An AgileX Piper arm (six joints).
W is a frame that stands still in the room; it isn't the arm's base.
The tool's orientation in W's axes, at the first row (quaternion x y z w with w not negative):
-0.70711, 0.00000, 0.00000, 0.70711
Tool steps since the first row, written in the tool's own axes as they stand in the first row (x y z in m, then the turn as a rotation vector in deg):
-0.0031, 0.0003, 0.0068, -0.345, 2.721, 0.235
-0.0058, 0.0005, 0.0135, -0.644, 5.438, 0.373
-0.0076, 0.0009, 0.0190, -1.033, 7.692, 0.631
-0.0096, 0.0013, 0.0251, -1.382, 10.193, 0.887
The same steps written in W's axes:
-0.0031, 0.0068, -0.0003, -0.345, 0.235, -2.721
-0.0058, 0.0135, -0.0005, -0.644, 0.373, -5.438
-0.0076, 0.0190, -0.0009, -1.033, 0.631, -7.692
-0.0096, 0.0251, -0.0013, -1.382, 0.887, -10.193

